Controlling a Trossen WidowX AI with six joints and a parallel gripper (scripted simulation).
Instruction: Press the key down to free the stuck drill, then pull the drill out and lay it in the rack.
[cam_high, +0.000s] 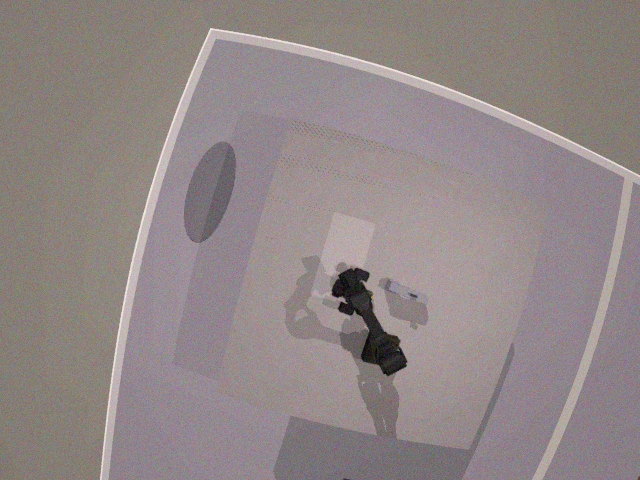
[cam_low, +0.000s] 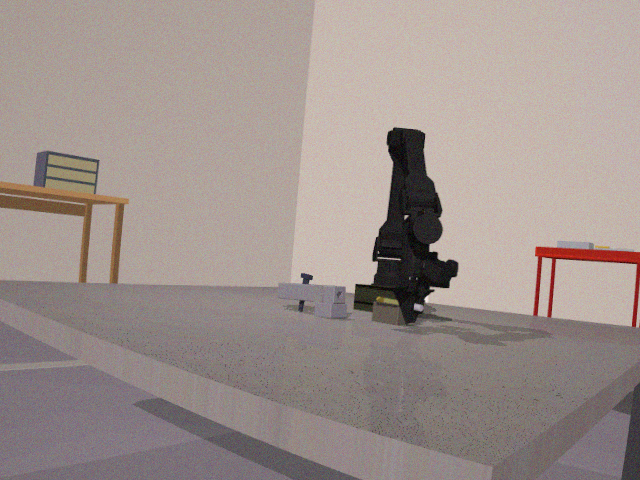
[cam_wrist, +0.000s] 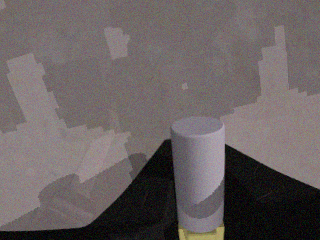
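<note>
The dark olive-grey block lies 50 mm to the right of my gripper tip, 10 mm behind it and 10 mm above it. Also, from my gripper tip: grey block fixture: 230 mm to the right, 50 mm ahead, 30 mm above; then dark t-shaped key: 250 mm to the right, 40 mm ahead, 40 mm above.
</note>
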